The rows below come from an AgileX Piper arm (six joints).
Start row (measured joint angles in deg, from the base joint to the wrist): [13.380 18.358 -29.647 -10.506 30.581 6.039]
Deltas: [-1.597 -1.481 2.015 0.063 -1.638 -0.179]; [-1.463 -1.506 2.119 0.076 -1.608 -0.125]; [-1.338 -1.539 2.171 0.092 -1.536 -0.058]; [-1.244 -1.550 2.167 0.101 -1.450 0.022]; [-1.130 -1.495 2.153 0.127 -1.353 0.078]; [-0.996 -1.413 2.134 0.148 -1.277 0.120]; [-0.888 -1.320 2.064 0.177 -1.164 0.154]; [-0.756 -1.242 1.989 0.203 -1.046 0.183]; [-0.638 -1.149 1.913 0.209 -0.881 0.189]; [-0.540 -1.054 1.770 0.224 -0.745 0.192]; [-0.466 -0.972 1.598 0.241 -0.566 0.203]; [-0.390 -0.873 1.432 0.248 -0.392 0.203]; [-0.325 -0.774 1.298 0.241 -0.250 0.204]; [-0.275 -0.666 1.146 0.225 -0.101 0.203]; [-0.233 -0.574 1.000 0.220 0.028 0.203]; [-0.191 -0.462 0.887 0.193 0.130 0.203]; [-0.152 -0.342 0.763 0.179 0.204 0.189]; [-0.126 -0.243 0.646 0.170 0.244 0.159]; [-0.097 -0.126 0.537 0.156 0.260 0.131]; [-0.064 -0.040 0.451 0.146 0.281 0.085]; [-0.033 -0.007 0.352 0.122 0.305 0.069]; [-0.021 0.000 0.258 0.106 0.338 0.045]
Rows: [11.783 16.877 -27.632 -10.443 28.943 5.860]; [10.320 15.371 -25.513 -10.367 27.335 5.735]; [8.982 13.832 -23.342 -10.275 25.799 5.677]; [7.738 12.282 -21.175 -10.174 24.349 5.699]; [6.608 10.787 -19.022 -10.047 22.996 5.777]; [5.612 9.374 -16.888 -9.899 21.719 5.897]; [4.724 8.054 -14.824 -9.722 20.555 6.051]; [3.968 6.812 -12.835 -9.519 19.509 6.234]; [3.330 5.663 -10.922 -9.310 18.628 6.423]; [2.790 4.609 -9.152 -9.086 17.883 6.615]; [2.324 3.637 -7.554 -8.845 17.317 6.818]; [1.934 2.764 -6.122 -8.597 16.925 7.021]; [1.609 1.990 -4.824 -8.356 16.675 7.225]; [1.334 1.324 -3.678 -8.131 16.574 7.428]; [1.101 0.750 -2.678 -7.911 16.602 7.631]; [0.910 0.288 -1.791 -7.718 16.732 7.834]; [0.758 -0.054 -1.028 -7.539 16.936 8.023]; [0.632 -0.297 -0.382 -7.369 17.180 8.182]; [0.535 -0.423 0.155 -7.213 17.440 8.313]; [0.471 -0.463 0.606 -7.067 17.721 8.398]; [0.438 -0.470 0.958 -6.945 18.026 8.467]; [0.417 -0.470 1.216 -6.839 18.364 8.512]
